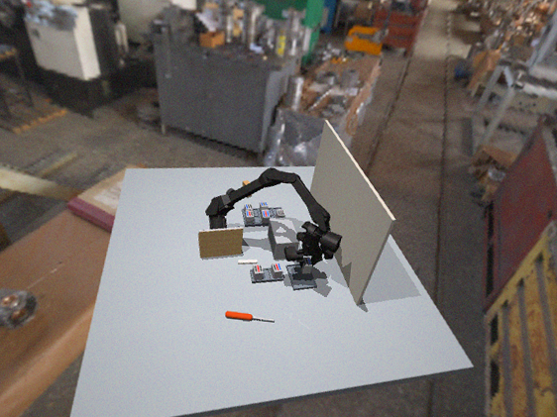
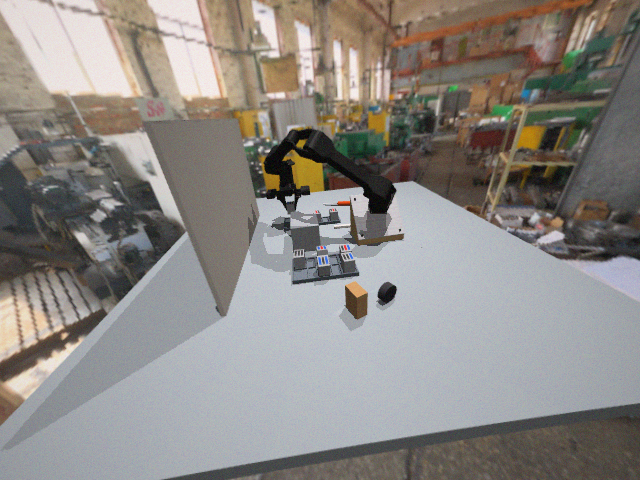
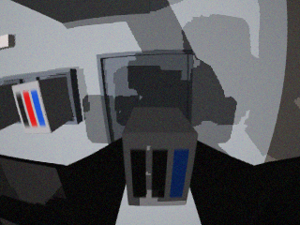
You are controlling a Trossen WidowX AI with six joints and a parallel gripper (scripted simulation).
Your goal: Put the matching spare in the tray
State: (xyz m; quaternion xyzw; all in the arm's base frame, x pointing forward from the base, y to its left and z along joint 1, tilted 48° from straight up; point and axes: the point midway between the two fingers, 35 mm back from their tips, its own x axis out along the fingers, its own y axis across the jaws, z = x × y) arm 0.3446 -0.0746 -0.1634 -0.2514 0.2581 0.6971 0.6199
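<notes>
My gripper tip is now 60 mm above the dark tray and 10 mm past it. From my gripper tip the other things lie so: small rack: 150 mm behind, 60 mm below, 10 mm to the left; then grey mounted unit: 190 mm to the left, 60 mm behind, 10 mm below; then grey spare: 20 mm above.
</notes>
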